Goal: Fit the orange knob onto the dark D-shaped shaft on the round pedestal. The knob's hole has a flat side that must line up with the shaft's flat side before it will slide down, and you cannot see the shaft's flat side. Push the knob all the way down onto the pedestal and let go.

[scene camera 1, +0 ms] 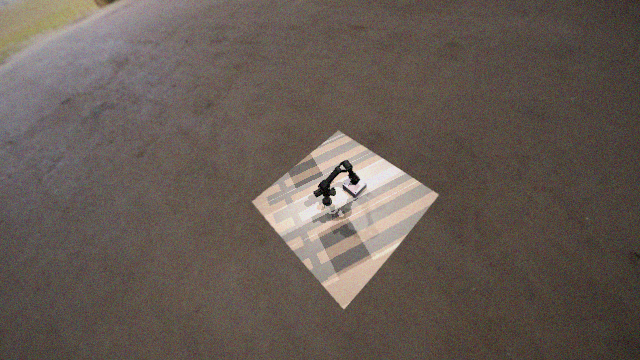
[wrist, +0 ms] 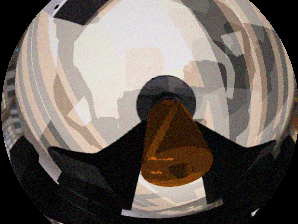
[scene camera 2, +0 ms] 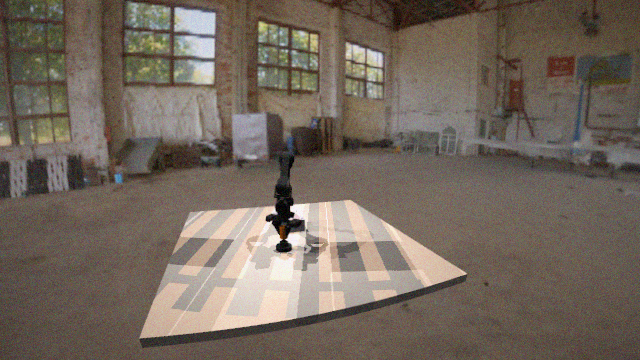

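Note:
A dark pedestal can be seen in the scene, and so can an orange knob, which is carried by the gripper.

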